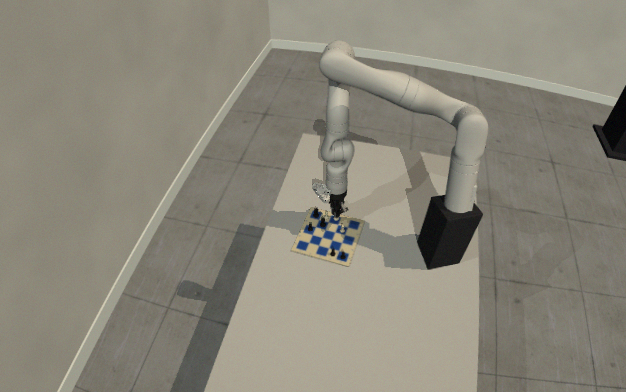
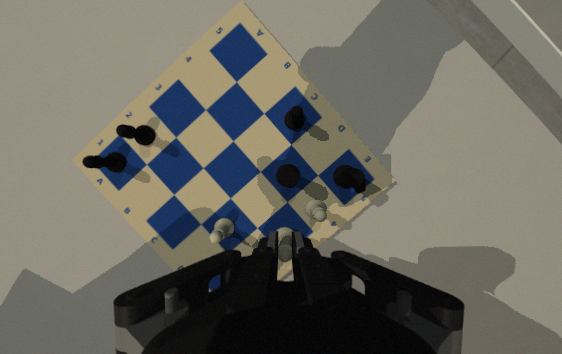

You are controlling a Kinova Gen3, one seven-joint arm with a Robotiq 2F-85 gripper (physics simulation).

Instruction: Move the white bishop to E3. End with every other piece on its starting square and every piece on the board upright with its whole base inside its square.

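Places are measured from the arm's base along level axes (x left, y down, z back), in metres.
Where they show: gripper, between the fingertips: [image 1: 335, 215] [image 2: 284, 243]; arm's base, origin of its link: [image 1: 457, 204].
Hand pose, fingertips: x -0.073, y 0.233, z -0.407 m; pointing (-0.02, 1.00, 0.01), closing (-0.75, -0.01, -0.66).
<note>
Each offset is from my fingertips to the top centre of the thing.
The blue and cream chessboard [image 1: 348, 263] [image 2: 240, 12] lies on the table. My gripper [image 1: 337, 214] [image 2: 284, 243] is shut on the white bishop {dx -0.003, dy -0.020, dz +0.003 m} [image 1: 336, 218] [image 2: 284, 234], which looks upright between the fingertips. The bishop is low over or on the blue square E3; whether its base touches the board cannot be told. The fingers hide part of E3 and the bishop. Another white piece {dx -0.007, dy -0.001, dz -0.035 m} [image 1: 326, 214] [image 2: 315, 209] stands on E4, beside the fingers, and a further white piece {dx +0.045, dy -0.001, dz +0.035 m} [image 1: 342, 228] [image 2: 223, 228] stands on D2.
Black pieces stand on D4 {dx +0.033, dy -0.003, dz -0.042 m} [image 1: 323, 223] [image 2: 287, 175], E5 {dx -0.009, dy -0.009, dz -0.076 m} [image 1: 316, 213] [image 2: 346, 176], C5 {dx +0.062, dy -0.001, dz -0.085 m} [image 1: 310, 227] [image 2: 295, 119], A2 {dx +0.158, dy -0.001, dz +0.018 m} [image 1: 333, 252] [image 2: 145, 135] and A1 {dx +0.163, dy -0.001, dz +0.056 m} [image 1: 343, 256] [image 2: 116, 162]. The D4 piece is close to the gripper. The arm's black pedestal [image 1: 448, 237] is right of the board.
</note>
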